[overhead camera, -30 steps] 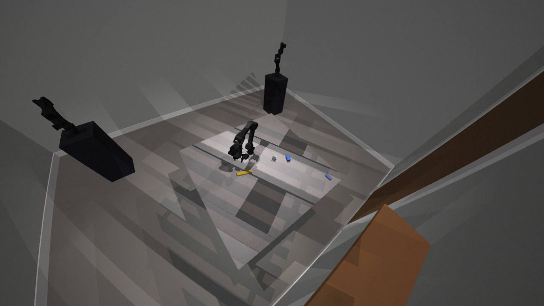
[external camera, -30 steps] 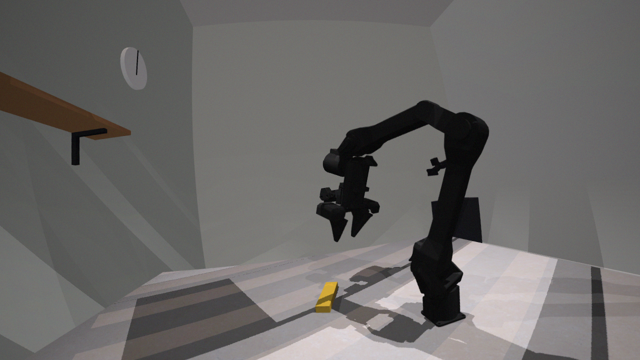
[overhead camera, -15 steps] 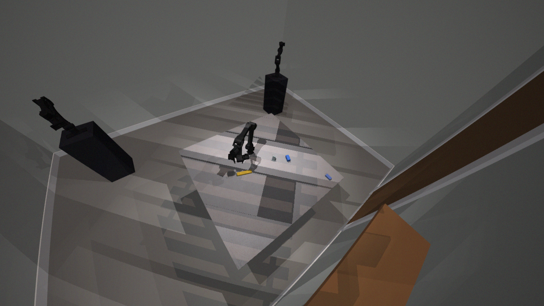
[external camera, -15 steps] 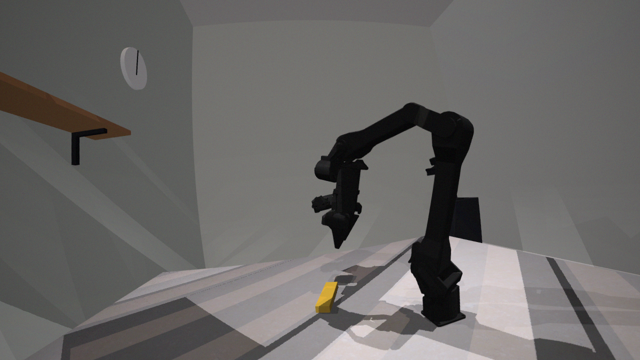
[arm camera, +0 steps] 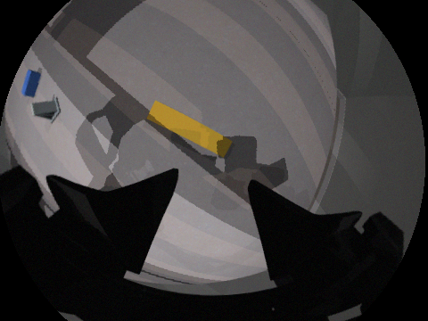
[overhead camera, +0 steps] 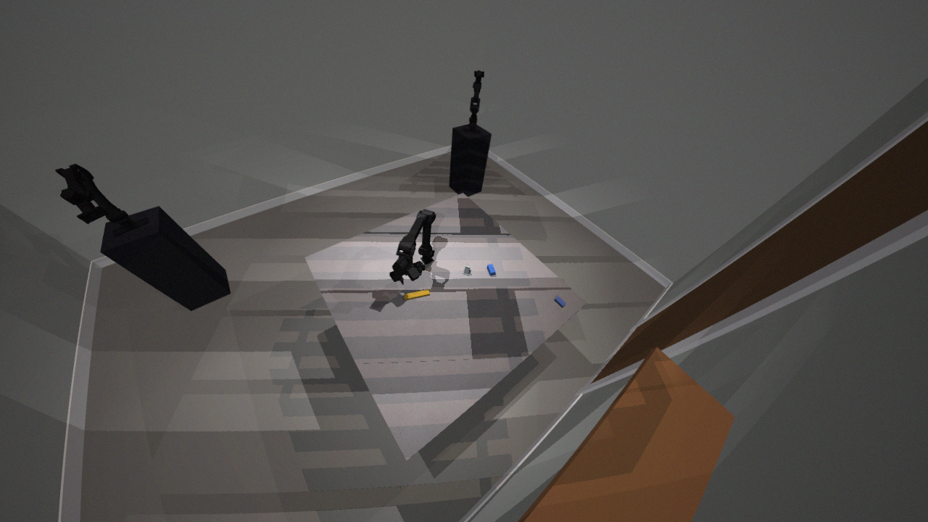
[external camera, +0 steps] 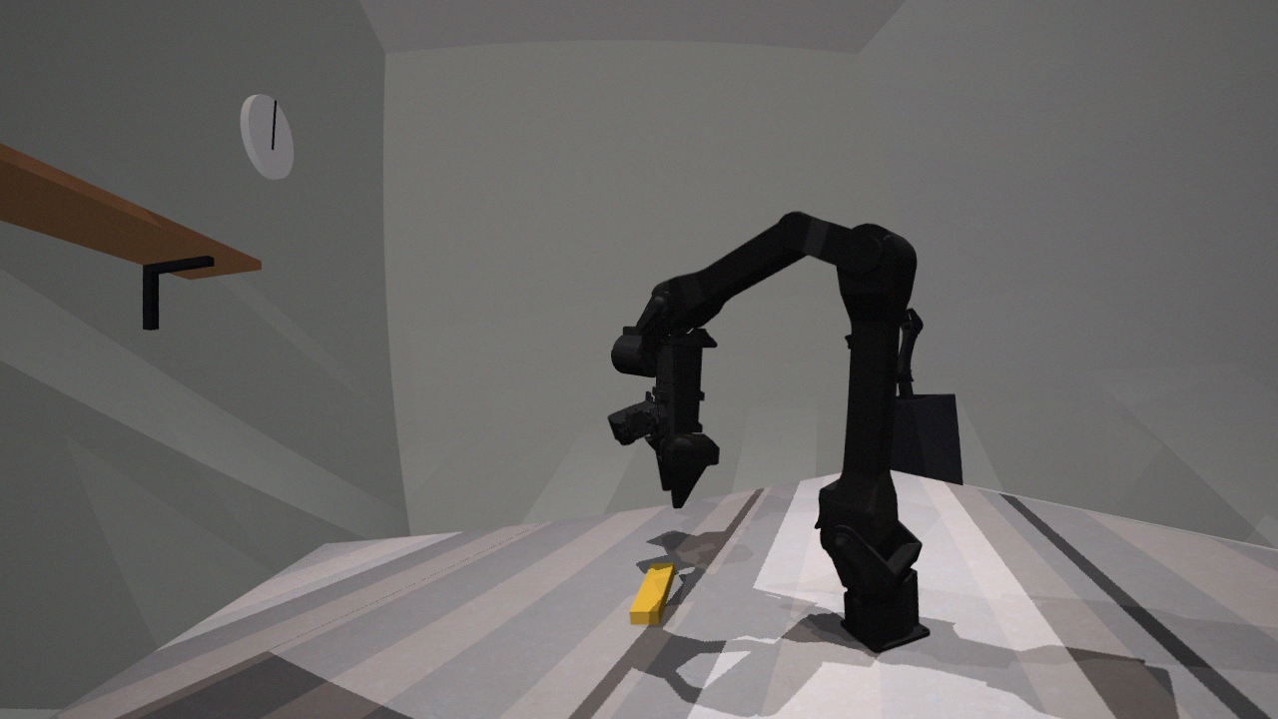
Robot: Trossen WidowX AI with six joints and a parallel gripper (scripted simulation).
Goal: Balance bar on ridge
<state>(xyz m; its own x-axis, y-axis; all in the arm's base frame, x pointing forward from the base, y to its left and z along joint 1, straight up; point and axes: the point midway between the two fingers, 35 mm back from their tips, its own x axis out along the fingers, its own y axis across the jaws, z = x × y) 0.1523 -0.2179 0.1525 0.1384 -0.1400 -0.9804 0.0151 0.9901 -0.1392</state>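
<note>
The yellow bar lies 40 mm ahead of my gripper tip, 30 mm to the left of it and 110 mm below it. From my gripper tip the other things lie so: blue block (160 mm ahead, 520 mm to the left, 100 mm below).
</note>
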